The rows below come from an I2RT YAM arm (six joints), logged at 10 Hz.
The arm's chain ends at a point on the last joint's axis. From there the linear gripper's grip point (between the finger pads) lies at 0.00 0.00 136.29 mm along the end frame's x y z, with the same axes.
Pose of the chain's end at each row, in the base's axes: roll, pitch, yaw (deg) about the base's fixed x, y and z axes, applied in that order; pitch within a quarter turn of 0, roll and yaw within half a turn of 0; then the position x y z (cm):
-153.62, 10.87, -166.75, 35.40, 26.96, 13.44
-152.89, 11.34, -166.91, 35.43, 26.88, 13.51
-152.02, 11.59, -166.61, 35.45, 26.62, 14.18
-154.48, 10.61, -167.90, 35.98, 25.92, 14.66
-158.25, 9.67, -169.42, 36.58, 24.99, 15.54
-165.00, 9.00, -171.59, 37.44, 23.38, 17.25
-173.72, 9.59, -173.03, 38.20, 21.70, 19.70
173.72, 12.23, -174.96, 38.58, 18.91, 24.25
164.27, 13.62, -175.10, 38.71, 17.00, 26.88
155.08, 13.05, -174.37, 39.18, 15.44, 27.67
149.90, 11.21, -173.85, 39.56, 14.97, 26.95
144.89, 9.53, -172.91, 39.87, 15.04, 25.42
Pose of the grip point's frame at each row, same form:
-153.62, 10.87, -166.75, 39.03, 21.59, 1.45
-152.89, 11.34, -166.91, 39.16, 21.37, 1.62
-152.02, 11.59, -166.61, 39.28, 20.96, 2.39
-154.48, 10.61, -167.90, 39.43, 20.65, 2.57
-158.25, 9.67, -169.42, 39.60, 20.42, 3.06
-165.00, 9.00, -171.59, 39.99, 20.19, 4.25
-173.72, 9.59, -173.03, 40.62, 20.49, 6.34
173.72, 12.23, -174.96, 41.31, 20.65, 11.01
164.27, 13.62, -175.10, 41.47, 20.95, 14.13
155.08, 13.05, -174.37, 41.39, 21.43, 15.63
149.90, 11.21, -173.85, 41.11, 22.01, 15.38
144.89, 9.53, -172.91, 40.73, 23.05, 14.42

